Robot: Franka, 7 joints.
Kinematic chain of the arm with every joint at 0, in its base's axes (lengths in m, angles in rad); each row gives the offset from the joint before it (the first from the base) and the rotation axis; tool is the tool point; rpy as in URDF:
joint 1: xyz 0 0 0.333 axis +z
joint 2: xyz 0 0 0 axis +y
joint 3: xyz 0 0 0.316 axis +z
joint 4: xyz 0.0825 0 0 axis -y
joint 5: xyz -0.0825 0 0.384 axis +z
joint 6: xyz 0 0 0 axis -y
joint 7: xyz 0.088 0 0 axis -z
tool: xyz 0 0 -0.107 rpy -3.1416 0 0
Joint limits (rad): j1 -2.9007..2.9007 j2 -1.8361..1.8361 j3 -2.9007..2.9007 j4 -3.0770..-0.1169 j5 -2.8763..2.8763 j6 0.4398..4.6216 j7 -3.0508..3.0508
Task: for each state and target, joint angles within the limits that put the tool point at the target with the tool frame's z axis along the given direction. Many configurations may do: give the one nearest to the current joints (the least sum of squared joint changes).
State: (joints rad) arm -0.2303 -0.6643 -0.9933 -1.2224 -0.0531 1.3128 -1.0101
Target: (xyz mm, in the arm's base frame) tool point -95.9 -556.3 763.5 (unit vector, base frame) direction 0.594 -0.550 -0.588
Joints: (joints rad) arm -0.0088 -0.6541 -1.2355 -1.4684 -0.0772 2.0544 -1.0101
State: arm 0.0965 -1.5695 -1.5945 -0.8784 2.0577 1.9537 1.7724
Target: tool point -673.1 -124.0 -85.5 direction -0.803 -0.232 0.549
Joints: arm -0.4010 -1.8361 -2.3473 -1.0708 2.0738 1.7019 1.7724
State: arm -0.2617 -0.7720 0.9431 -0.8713 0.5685 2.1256 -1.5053
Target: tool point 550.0 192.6 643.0 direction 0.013 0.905 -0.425
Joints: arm -0.4978 -0.0102 0.7012 -1.6892 1.1516 1.8138 -1.5053
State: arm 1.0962 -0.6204 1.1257 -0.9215 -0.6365 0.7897 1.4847
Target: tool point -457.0 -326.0 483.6 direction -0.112 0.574 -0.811
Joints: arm 1.8796 -0.3106 1.8381 -1.7943 -0.2808 1.6390 1.4847
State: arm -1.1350 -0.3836 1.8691 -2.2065 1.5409 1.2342 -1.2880
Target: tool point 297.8 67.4 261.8 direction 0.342 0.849 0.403
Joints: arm -1.4927 -0.2039 1.3312 -2.9763 1.9455 1.0286 -1.2880
